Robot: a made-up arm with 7 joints.
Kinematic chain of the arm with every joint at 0, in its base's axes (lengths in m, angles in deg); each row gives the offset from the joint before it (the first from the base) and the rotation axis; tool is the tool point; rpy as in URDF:
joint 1: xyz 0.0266 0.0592 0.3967 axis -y
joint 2: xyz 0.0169 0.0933 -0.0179 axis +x
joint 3: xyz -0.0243 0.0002 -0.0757 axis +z
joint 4: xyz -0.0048 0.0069 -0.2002 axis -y
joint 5: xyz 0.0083 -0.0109 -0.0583 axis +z
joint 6: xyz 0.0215 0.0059 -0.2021 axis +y
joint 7: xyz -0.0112 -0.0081 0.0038 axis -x
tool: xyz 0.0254 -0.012 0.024 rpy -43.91 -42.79 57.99
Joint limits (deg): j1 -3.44..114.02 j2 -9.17..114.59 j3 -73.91..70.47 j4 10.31..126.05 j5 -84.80..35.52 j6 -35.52..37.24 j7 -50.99..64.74
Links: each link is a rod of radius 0.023 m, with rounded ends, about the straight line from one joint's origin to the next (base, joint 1, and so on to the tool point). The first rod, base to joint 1, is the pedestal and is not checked.
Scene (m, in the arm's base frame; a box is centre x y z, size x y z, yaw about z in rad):
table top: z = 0
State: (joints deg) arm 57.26 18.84 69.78 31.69 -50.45 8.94 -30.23
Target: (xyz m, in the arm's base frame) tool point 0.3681 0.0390 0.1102
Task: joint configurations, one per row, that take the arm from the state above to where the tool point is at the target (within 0.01 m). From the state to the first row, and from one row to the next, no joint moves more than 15 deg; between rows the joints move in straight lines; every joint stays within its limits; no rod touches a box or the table.
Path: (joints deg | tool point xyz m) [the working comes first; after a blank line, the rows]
Joints at the target: 23.50 -9.17 -0.89 57.02 -49.01 8.45 -24.87
Straight joint move there: clear.

1: 50.51 13.24 55.65 36.76 -50.16 8.84 -29.16 | 0.4465 0.3543 0.2052
2: 43.76 7.64 41.51 41.82 -49.87 8.75 -28.09 | 0.4481 0.2865 0.1752
3: 37.00 2.03 27.38 46.89 -49.59 8.65 -27.01 | 0.4374 0.2088 0.1464
4: 30.25 -3.57 13.24 51.96 -49.30 8.55 -25.94 | 0.4112 0.1246 0.1231
5: 23.50 -9.17 -0.89 57.02 -49.01 8.45 -24.87 | 0.3681 0.0390 0.1102

